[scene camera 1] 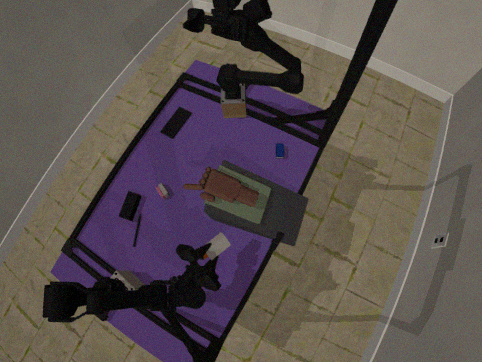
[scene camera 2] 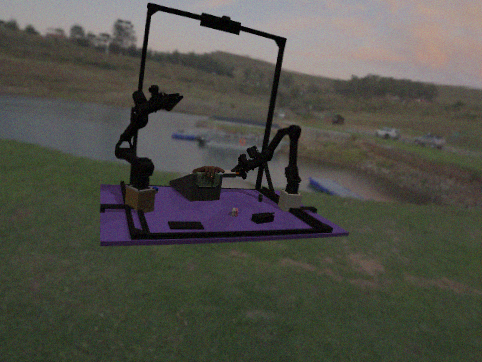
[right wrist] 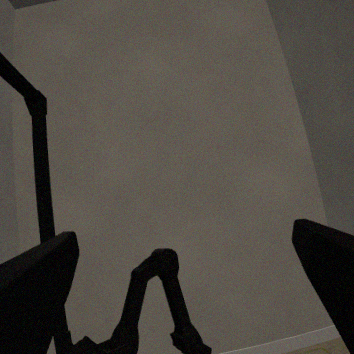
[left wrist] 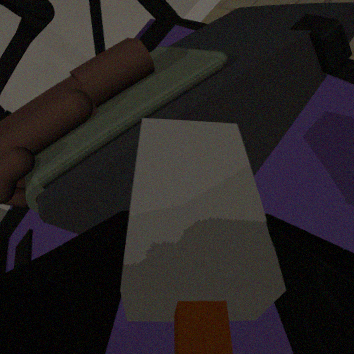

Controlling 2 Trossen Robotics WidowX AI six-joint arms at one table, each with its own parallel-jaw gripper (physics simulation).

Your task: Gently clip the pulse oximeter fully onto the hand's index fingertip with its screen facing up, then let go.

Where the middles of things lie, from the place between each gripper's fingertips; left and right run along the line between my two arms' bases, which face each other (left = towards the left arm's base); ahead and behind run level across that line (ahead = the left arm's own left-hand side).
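Dark grey plate point(scene camera 2: 186, 186), measured from my right hand: 52 cm below, 27 cm behind, 22 cm to the left.
My left hand, measured from the dark grey plate: 10 cm above, 21 cm to the left, 5 cm past.
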